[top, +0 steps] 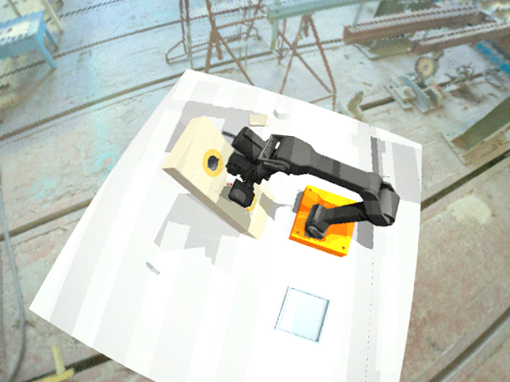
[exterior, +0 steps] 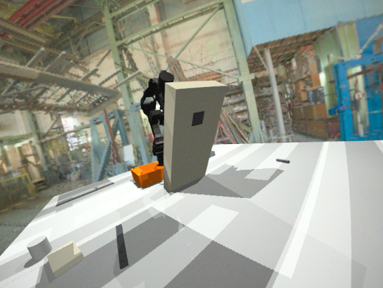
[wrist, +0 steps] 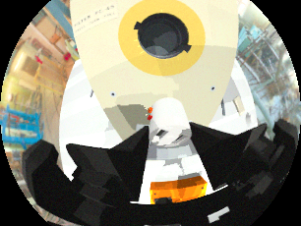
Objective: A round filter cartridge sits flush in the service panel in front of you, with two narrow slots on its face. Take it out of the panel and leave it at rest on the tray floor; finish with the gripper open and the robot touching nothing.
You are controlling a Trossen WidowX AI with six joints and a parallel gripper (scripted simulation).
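My gripper tip is now 30 cm past the tray, 33 cm to the right of it and 21 cm above it. Round my gripper tip: cream block 44 cm to the right, 21 cm below; grey bar 24 cm ahead, 29 cm to the left, 21 cm below; round filter cartridge right at my gripper tip.
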